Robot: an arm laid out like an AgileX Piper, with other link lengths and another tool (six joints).
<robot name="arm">
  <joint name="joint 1" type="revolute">
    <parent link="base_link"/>
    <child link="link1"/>
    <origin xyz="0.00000 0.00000 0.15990" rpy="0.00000 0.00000 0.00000"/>
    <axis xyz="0 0 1"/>
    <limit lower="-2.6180" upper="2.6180"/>
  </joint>
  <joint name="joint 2" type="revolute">
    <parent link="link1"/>
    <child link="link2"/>
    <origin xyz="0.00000 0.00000 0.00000" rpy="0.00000 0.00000 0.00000"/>
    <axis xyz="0 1 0"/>
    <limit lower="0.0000" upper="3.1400"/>
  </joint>
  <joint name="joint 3" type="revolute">
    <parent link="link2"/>
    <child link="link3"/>
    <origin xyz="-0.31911 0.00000 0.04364" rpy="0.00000 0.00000 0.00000"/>
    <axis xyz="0 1 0"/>
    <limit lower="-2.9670" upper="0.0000"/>
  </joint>
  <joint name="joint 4" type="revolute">
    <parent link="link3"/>
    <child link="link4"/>
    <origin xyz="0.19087 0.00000 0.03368" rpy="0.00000 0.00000 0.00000"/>
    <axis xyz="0.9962 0 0.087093"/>
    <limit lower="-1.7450" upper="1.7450"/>
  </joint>
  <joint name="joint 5" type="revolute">
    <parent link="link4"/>
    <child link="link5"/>
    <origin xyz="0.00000 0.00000 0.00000" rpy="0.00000 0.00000 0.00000"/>
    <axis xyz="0 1 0"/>
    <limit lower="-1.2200" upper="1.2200"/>
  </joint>
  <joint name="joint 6" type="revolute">
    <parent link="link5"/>
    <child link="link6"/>
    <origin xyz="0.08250 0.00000 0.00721" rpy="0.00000 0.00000 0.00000"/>
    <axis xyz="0.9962 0 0.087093"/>
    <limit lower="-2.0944" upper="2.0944"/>
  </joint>
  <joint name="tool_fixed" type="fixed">
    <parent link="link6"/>
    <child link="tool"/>
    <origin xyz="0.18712 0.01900 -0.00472" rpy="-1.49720 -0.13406 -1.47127"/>
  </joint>
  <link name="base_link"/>
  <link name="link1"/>
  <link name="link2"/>
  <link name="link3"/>
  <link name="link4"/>
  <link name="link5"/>
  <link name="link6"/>
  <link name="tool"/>
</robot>
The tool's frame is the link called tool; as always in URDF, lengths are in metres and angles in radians.
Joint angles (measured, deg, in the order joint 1, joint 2, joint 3, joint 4, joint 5, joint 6), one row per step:
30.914 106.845 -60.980 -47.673 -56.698 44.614
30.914 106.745 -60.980 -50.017 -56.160 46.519
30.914 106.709 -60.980 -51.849 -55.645 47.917
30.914 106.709 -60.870 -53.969 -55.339 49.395
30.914 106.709 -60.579 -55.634 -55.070 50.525
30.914 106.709 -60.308 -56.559 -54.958 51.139
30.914 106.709 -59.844 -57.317 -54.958 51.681
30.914 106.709 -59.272 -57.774 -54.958 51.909
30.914 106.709 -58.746 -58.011 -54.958 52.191
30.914 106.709 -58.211 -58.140 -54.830 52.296
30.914 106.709 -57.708 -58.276 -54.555 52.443
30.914 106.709 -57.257 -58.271 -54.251 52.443
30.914 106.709 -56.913 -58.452 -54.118 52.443
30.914 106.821 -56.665 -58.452 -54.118 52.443
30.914 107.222 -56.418 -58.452 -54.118 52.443
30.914 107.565 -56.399 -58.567 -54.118 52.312
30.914 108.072 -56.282 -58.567 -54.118 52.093
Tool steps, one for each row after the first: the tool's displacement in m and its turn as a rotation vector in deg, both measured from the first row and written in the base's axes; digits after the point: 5 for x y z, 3 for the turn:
-0.00635 0.00144 -0.00625 -1.224 0.956 1.327
-0.01083 0.00229 -0.01196 -2.330 1.681 2.260
-0.01676 0.00316 -0.01862 -3.541 2.432 3.467
-0.02170 0.00334 -0.02521 -4.640 3.181 4.373
-0.02478 0.00325 -0.02939 -5.285 3.671 4.894
-0.02810 0.00289 -0.03386 -5.851 4.302 5.382
-0.03076 0.00224 -0.03827 -6.362 4.847 5.684
-0.03272 0.00159 -0.04179 -6.683 5.489 5.846
-0.03403 0.00074 -0.04561 -7.083 6.042 5.858
-0.03493 -0.00023 -0.04977 -7.567 6.637 5.779
-0.03521 -0.00123 -0.05344 -7.999 7.106 5.593
-0.03625 -0.00187 -0.05633 -8.381 7.370 5.633
-0.03668 -0.00213 -0.05861 -8.551 7.687 5.644
-0.03661 -0.00208 -0.06319 -8.856 8.258 5.664
-0.03638 -0.00177 -0.06637 -9.144 8.409 5.754
-0.03580 -0.00148 -0.07115 -9.506 8.751 5.783

